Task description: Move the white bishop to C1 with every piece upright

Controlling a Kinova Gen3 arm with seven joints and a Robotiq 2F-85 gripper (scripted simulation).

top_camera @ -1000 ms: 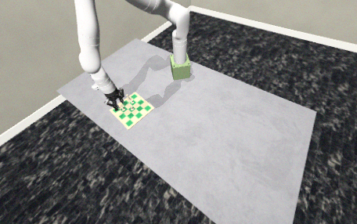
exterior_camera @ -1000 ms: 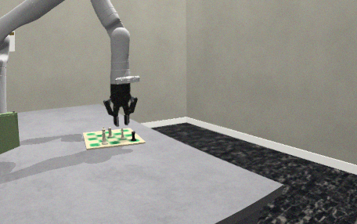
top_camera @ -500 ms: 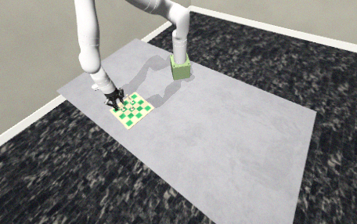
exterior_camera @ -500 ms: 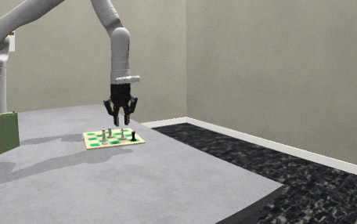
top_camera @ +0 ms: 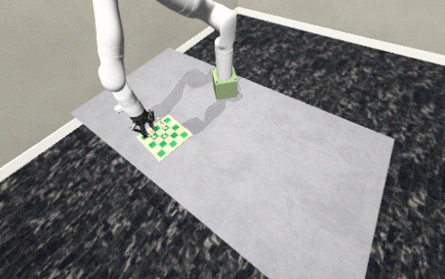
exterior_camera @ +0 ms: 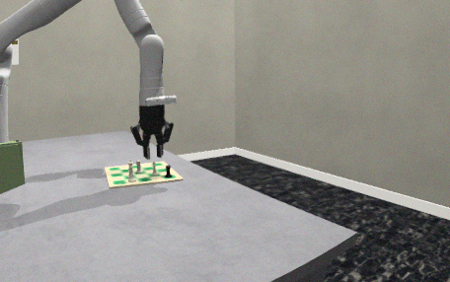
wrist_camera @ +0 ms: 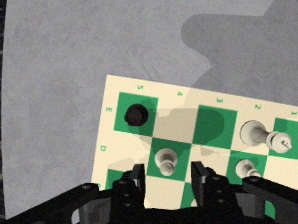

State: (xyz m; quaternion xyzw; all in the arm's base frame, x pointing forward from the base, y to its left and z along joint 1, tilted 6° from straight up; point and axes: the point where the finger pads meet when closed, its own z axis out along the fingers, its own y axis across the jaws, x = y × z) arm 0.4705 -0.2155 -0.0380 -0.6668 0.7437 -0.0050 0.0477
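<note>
Right now my hand is 2 cm short of the black piece, 5 cm to the left of it and 5 cm above it. The rest, counted from my hand: crowned white chess piece 9 cm behind, 1 cm to the right, 4 cm below.
</note>
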